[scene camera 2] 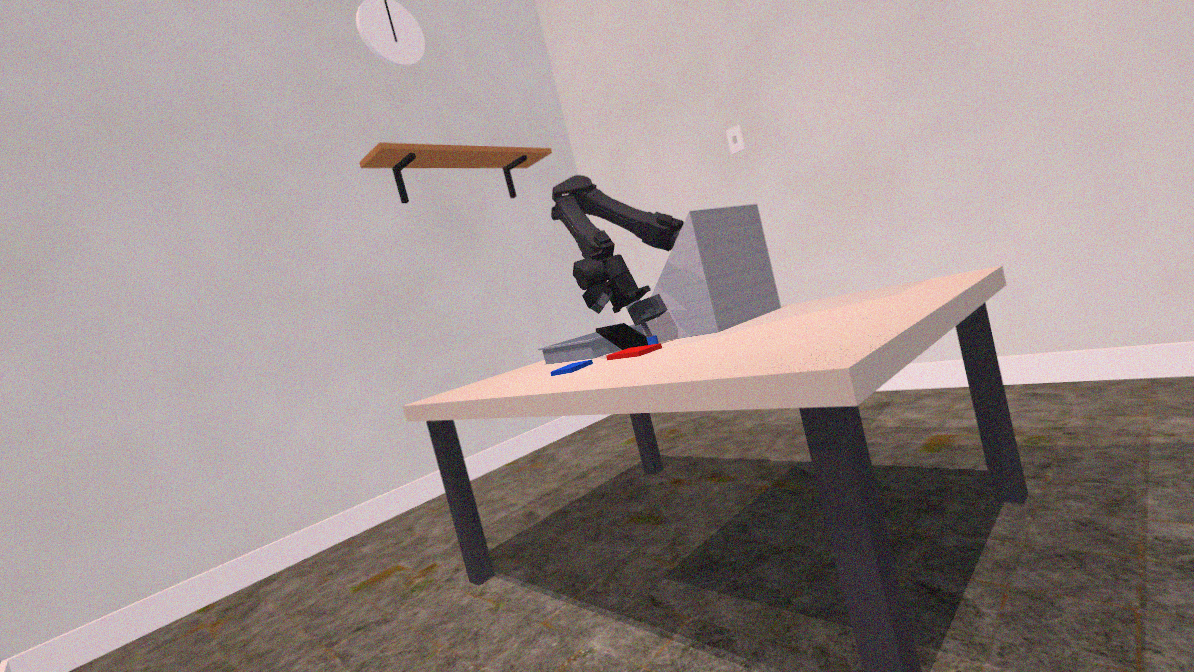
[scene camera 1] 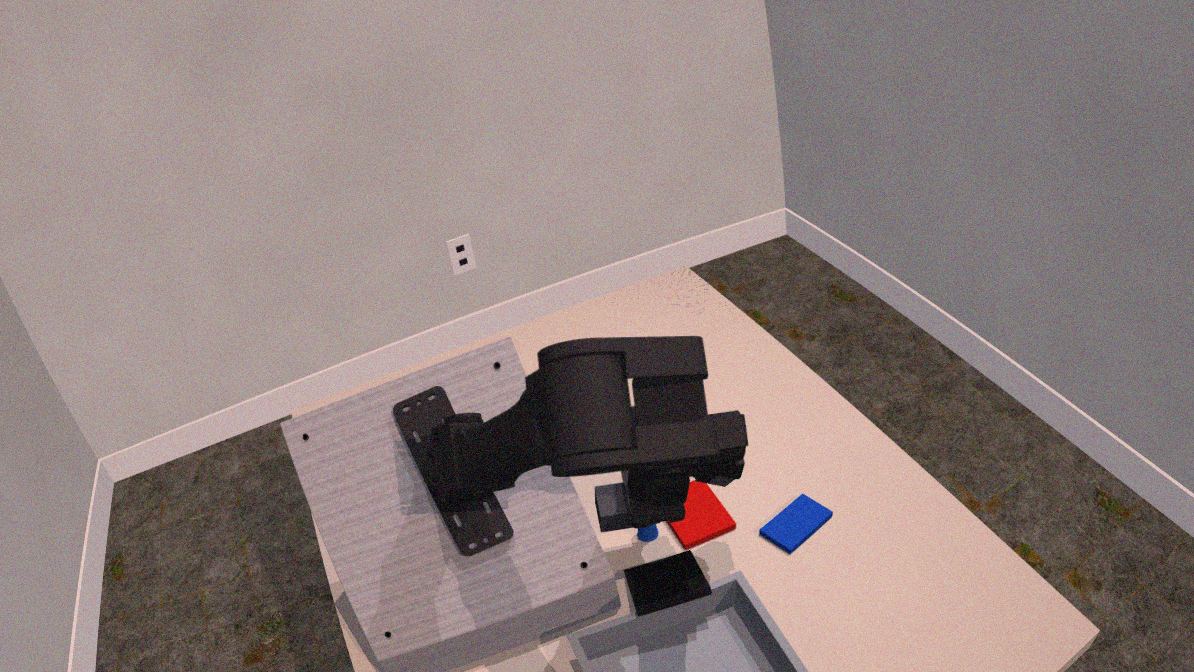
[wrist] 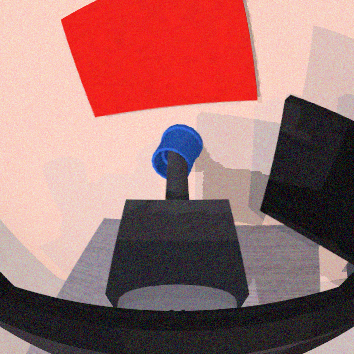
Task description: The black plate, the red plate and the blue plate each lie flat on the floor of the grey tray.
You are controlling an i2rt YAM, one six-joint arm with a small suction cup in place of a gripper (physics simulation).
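Places are measured from the arm's base along level axes (x right, y ahead, z up), in metres.
Pixels of known places: hand, its tool point: (scene camera 1: pixel 646 534) (wrist: pixel 176 137); arm's base, origin of its link: (scene camera 2: pixel 697 252) (scene camera 1: pixel 451 472).
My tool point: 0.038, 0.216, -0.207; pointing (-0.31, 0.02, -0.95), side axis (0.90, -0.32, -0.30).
For each thing: its top centre in the pictures, then the offset to it from my tool point, as dx, dy, dz. Level surfaces: height alone.
- grey tray, centre of its top: (scene camera 2: pixel 592 335) +0.281, -0.085, +0.057
- red plate, centre of its top: (wrist: pixel 146 45) (scene camera 1: pixel 693 510) (scene camera 2: pixel 633 349) +0.012, +0.070, +0.018
- blue plate, centre of its top: (scene camera 1: pixel 796 520) (scene camera 2: pixel 571 365) +0.121, +0.171, +0.017
- table, height of its surface: dz +0.007
The black plate (scene camera 1: pixel 668 581) (scene camera 2: pixel 620 334) (wrist: pixel 310 160) is tilted, leaning on the outside of the near wall of the grey tray (scene camera 1: pixel 668 631) (scene camera 2: pixel 568 350). The red plate (scene camera 1: pixel 701 515) (scene camera 2: pixel 633 352) (wrist: pixel 165 55) lies on the table, partly hidden by the arm in scene camera 1. The blue plate (scene camera 1: pixel 796 523) (scene camera 2: pixel 571 367) lies flat on the table, apart from the red one. My blue suction cup (scene camera 1: pixel 647 532) (scene camera 2: pixel 652 340) (wrist: pixel 182 137) is low beside the red plate's edge, with no plate on it. In the wrist view the black plate is to its right.
The arm's grey block base (scene camera 1: pixel 350 517) (scene camera 2: pixel 735 267) (wrist: pixel 285 255) stands close beside the cup and the tray. The table (scene camera 1: pixel 960 601) (scene camera 2: pixel 751 358) ends at an edge beyond the blue plate. A wooden shelf (scene camera 2: pixel 467 156) hangs on the wall.
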